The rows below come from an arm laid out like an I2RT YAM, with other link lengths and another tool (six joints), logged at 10 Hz.
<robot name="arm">
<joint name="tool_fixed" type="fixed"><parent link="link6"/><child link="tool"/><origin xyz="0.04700 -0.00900 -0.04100" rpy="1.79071 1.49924 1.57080"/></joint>
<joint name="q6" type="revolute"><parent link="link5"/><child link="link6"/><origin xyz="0.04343 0.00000 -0.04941" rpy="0.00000 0.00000 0.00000"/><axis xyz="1 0 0"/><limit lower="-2.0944" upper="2.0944"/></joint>
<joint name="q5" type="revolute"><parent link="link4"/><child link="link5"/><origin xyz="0.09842 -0.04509 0.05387" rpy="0.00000 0.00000 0.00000"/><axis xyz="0 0 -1"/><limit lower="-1.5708" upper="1.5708"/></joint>
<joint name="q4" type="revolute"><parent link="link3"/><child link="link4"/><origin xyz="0.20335 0.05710 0.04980" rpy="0.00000 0.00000 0.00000"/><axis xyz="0 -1 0"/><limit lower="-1.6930" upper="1.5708"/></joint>
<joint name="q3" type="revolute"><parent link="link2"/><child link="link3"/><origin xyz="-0.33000 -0.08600 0.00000" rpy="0.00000 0.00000 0.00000"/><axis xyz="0 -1 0"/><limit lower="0.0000" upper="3.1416"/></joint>
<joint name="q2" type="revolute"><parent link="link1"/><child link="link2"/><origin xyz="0.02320 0.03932 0.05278" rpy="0.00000 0.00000 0.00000"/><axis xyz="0 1 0"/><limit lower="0.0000" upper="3.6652"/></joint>
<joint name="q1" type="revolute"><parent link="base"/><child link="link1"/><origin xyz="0.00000 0.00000 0.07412" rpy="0.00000 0.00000 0.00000"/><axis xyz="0 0 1"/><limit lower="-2.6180" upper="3.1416"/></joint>
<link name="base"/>
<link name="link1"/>
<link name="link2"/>
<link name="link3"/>
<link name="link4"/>
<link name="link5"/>
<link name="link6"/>
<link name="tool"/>
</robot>
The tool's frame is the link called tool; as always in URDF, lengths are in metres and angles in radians.
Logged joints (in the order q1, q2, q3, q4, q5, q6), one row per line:
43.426, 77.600, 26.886, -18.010, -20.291, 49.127
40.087, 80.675, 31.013, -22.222, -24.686, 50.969
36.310, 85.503, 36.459, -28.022, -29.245, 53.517
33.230, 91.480, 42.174, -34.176, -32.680, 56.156
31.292, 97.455, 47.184, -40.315, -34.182, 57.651
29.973, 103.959, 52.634, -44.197, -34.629, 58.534
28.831, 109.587, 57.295, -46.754, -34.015, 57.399
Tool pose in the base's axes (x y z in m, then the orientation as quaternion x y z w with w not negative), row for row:
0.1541, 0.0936, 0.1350, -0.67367, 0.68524, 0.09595, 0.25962
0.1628, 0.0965, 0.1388, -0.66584, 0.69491, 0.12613, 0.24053
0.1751, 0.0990, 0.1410, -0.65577, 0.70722, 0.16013, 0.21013
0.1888, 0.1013, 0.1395, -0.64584, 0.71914, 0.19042, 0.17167
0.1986, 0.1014, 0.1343, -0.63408, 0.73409, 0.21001, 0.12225
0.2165, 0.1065, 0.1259, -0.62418, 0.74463, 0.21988, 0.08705
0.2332, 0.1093, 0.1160, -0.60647, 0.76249, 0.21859, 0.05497
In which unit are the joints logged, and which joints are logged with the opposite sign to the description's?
The joints are logged in degrees. Opposite sign: q6.
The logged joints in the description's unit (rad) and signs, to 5 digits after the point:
0.75793, 1.35438, 0.46925, -0.31433, -0.35414, -0.85743
0.69965, 1.40804, 0.54128, -0.38785, -0.43085, -0.88958
0.63373, 1.49231, 0.63633, -0.48908, -0.51042, -0.93405
0.57997, 1.59663, 0.73608, -0.59648, -0.57037, -0.98011
0.54615, 1.70091, 0.82352, -0.70363, -0.59659, -1.00620
0.52313, 1.81443, 0.91864, -0.77138, -0.60439, -1.02161
0.50320, 1.91265, 0.99999, -0.81601, -0.59367, -1.00180

